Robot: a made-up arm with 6 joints.
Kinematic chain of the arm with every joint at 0, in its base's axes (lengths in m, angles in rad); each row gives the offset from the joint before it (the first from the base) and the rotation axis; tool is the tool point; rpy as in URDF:
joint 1: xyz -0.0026 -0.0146 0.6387 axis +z
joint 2: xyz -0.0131 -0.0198 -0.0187 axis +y
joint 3: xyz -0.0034 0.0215 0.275 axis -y
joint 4: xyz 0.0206 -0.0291 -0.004 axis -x
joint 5: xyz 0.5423 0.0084 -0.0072 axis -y
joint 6: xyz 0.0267 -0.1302 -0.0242 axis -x
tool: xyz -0.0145 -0.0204 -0.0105 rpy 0 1.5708 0
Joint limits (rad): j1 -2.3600..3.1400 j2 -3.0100..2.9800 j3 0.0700..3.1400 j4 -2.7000..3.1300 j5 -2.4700..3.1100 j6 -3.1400..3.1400
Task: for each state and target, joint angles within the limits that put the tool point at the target. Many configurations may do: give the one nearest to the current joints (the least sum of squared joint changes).
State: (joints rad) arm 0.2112 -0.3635 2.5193 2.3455 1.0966 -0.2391
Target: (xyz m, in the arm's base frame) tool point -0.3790 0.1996 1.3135
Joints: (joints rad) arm -0.3396 0.1174 2.3509 2.4960 1.1314 -0.2038
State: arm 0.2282 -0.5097 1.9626 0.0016 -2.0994 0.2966
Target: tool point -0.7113 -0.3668 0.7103
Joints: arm 0.2428 -0.9811 2.2636 0.0829 -2.1177 0.2959
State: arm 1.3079 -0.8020 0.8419 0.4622 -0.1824 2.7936
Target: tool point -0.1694 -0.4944 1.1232
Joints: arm 0.9729 -1.6751 0.2318 0.3639 -0.2532 2.8569
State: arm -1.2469 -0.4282 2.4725 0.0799 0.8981 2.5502
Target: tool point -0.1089 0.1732 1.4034
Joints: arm -1.7418 0.3274 2.3191 0.0853 0.9189 2.6028
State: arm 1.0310 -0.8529 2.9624 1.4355 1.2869 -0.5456
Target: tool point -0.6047 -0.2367 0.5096
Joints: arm 0.3085 -0.4377 3.1063 1.5974 1.3460 -0.5208
